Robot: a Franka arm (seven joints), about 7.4 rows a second.
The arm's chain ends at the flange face. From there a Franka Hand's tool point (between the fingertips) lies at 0.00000 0.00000 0.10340 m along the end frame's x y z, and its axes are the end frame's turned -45 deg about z.
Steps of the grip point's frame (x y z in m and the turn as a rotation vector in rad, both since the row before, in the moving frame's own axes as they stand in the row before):
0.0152 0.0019 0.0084 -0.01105 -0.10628 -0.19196
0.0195 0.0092 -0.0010 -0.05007 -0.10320 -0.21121
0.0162 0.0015 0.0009 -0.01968 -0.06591 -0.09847
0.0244 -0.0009 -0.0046 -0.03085 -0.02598 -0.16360
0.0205 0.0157 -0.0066 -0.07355 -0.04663 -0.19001
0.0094 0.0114 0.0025 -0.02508 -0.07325 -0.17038
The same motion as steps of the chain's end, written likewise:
0.0182 -0.0186 0.0090 -0.08296 -0.06734 -0.19196
0.0230 -0.0188 -0.0003 -0.10838 -0.03757 -0.21121
0.0156 -0.0168 0.0011 -0.06052 -0.03269 -0.09847
0.0159 -0.0220 -0.0045 -0.04018 0.00344 -0.16360
0.0228 -0.0119 -0.0062 -0.08498 0.01904 -0.19001
0.0176 -0.0060 0.0028 -0.06953 -0.03406 -0.17038

